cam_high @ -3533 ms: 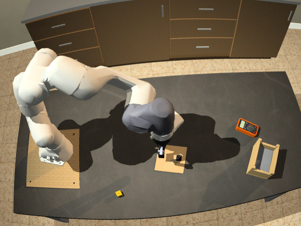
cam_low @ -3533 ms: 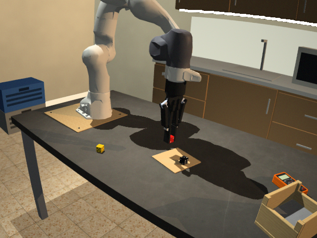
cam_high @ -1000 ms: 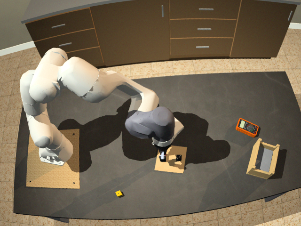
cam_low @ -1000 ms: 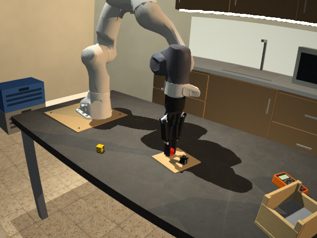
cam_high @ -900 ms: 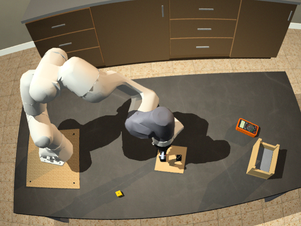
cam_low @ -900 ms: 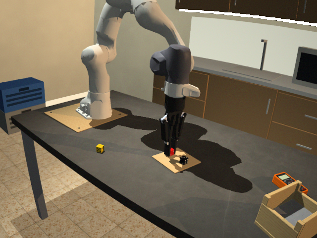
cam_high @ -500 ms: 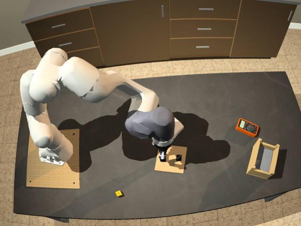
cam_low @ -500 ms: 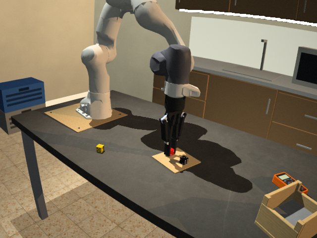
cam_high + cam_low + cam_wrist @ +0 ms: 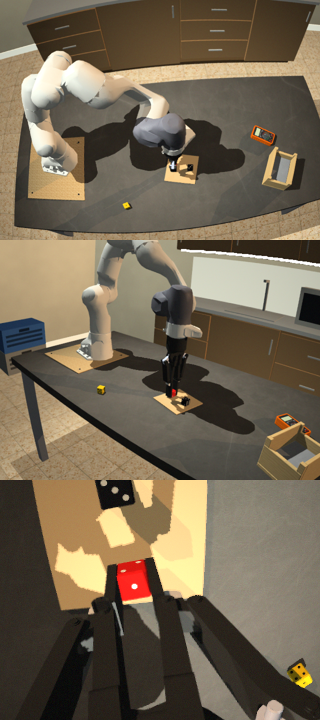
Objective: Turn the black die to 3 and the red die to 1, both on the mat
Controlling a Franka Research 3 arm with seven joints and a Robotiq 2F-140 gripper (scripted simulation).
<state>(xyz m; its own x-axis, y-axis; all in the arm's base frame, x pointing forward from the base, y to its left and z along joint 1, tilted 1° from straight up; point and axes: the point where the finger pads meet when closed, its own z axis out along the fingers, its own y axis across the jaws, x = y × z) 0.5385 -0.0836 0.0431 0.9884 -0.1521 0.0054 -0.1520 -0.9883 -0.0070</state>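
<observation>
Now: the red die 20 mm below my hand. Round my hand: black die 70 mm ahead, 10 mm to the right, 30 mm below; then yellow die 230 mm behind, 170 mm to the right, 30 mm below; then tan mat 40 mm ahead, 10 mm to the right, 40 mm below.
</observation>
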